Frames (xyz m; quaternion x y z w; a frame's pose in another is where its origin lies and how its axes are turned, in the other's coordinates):
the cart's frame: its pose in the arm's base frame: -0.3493 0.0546 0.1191 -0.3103 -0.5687 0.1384 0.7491
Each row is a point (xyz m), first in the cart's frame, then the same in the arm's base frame.
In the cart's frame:
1: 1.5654 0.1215 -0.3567
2: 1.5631 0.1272 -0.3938
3: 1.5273 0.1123 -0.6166
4: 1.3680 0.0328 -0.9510
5: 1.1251 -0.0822 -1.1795
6: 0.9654 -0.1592 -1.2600
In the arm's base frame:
1: 0.4958 0.9154 1.1855
2: 0.5307 0.9071 1.1742
3: 0.7262 0.8071 1.1203
4: 0.9782 0.5539 0.9940
5: 1.0992 0.2591 0.8428
6: 1.1133 0.0856 0.7554

